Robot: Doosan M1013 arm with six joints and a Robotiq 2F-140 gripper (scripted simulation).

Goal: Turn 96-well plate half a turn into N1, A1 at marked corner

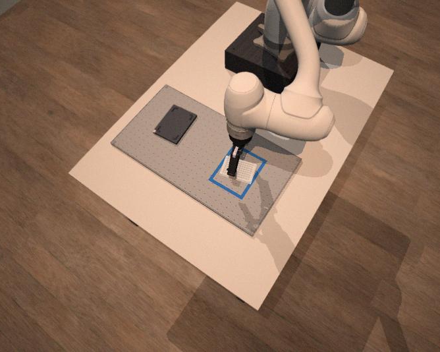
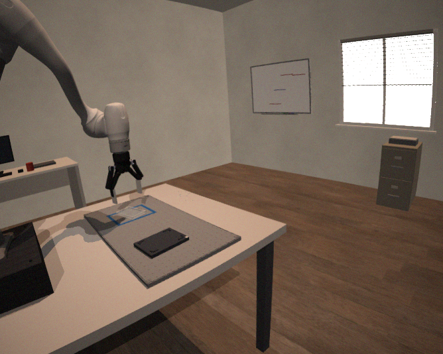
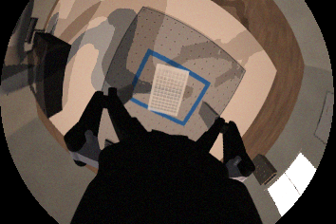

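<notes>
My gripper is now 8 cm above the white 96-well plate. The rest, counted from my hand: dark plate nest N1: 4 cm ahead, 34 cm to the right, 8 cm below.
</notes>
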